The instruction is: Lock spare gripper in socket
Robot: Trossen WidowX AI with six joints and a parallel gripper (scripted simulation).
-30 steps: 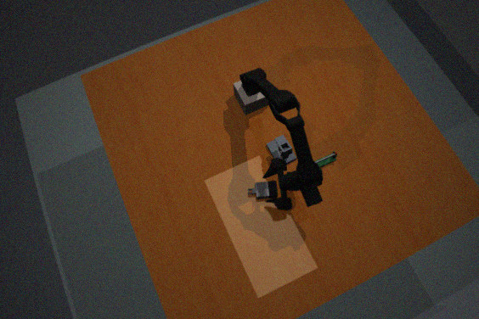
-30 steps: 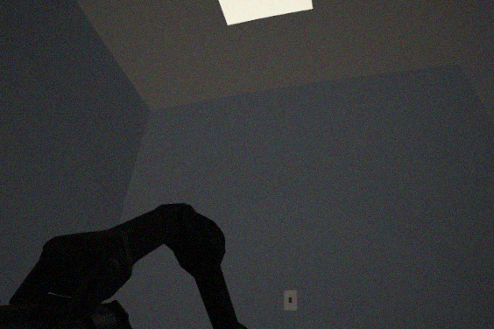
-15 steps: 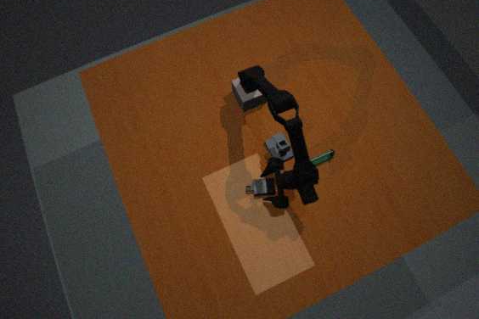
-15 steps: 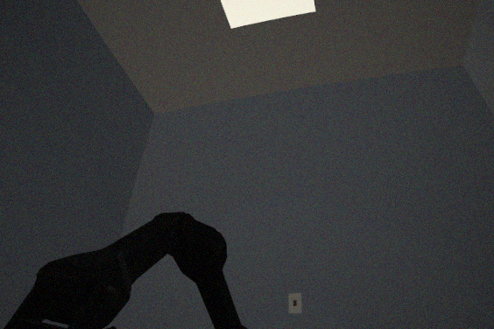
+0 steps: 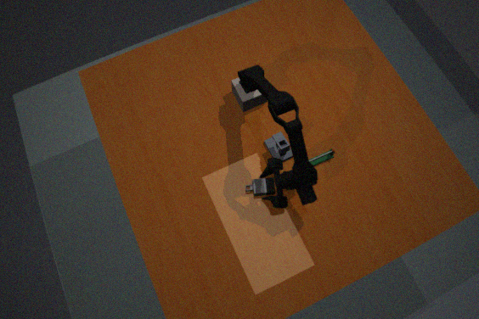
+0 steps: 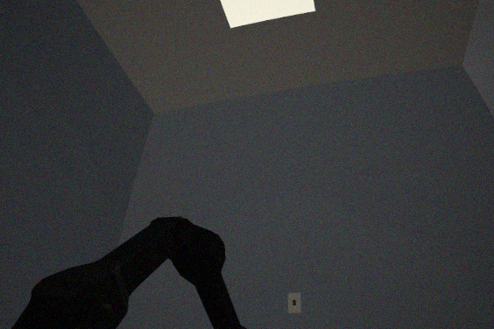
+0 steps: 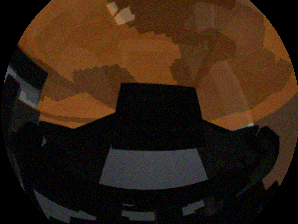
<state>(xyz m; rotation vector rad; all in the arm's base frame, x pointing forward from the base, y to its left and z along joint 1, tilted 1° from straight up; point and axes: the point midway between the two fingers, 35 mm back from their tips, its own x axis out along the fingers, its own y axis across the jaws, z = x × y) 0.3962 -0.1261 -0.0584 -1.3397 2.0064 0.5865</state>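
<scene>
The grey mount is 10 cm behind my gripper tip, 14 cm to the left of it and 4 cm above it. Round my gripper tip: flat green strip (25 cm to the left, 1 cm above); spare gripper (1 cm above).
</scene>
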